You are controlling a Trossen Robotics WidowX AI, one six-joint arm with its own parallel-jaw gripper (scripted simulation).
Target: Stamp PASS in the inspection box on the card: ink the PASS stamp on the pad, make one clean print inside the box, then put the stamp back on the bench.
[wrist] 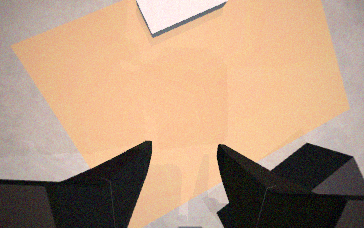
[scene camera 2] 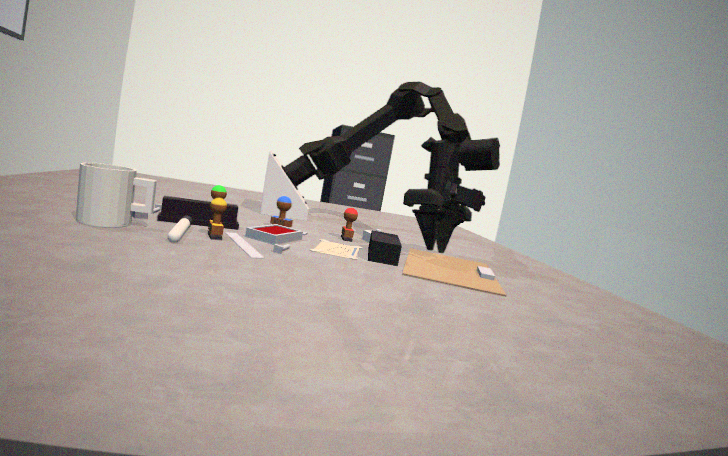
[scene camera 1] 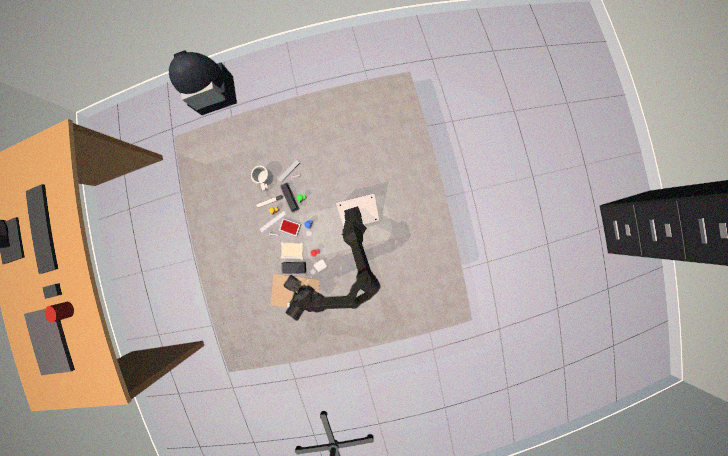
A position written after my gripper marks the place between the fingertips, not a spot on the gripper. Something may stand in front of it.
I see my gripper [scene camera 2: 435, 251], a tan cardboard sheet [scene camera 2: 477, 276] and a black box [scene camera 2: 385, 248].
The tan cardboard sheet also shows in the wrist view [wrist: 255, 83] and in scene camera 1 [scene camera 1: 281, 296]. My gripper is seen too in the wrist view [wrist: 184, 148].
